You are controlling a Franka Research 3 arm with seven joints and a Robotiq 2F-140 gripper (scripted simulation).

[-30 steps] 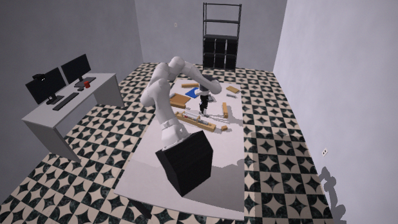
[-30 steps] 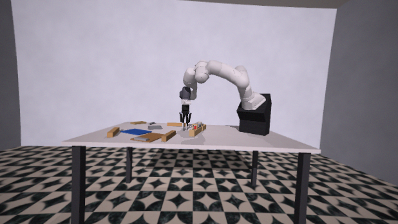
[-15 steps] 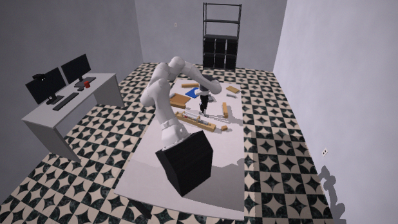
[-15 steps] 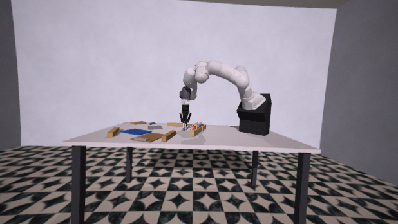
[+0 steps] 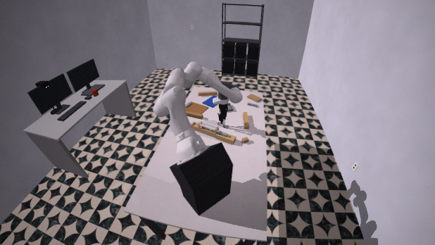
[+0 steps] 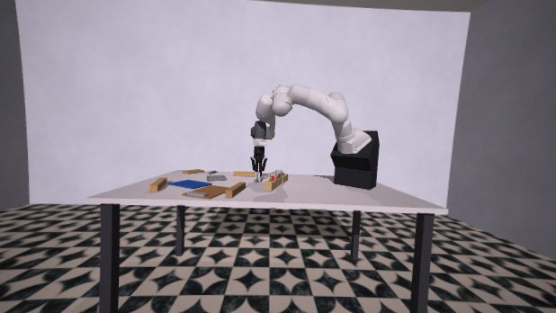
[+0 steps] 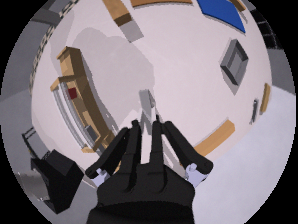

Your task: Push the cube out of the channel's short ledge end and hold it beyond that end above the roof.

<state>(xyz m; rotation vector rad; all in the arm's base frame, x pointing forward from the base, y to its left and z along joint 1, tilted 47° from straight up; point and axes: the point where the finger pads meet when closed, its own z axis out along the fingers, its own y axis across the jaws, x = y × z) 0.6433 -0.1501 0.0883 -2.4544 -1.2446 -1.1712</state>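
My gripper is now 12 cm past the wooden channel, 10 cm to the right of it and 2 cm below it. Also, from my hand: grey rod (3 cm below); then wooden bar (21 cm to the right, 10 cm ahead, 2 cm below); then red cube (15 cm to the left, 11 cm behind, 2 cm above).
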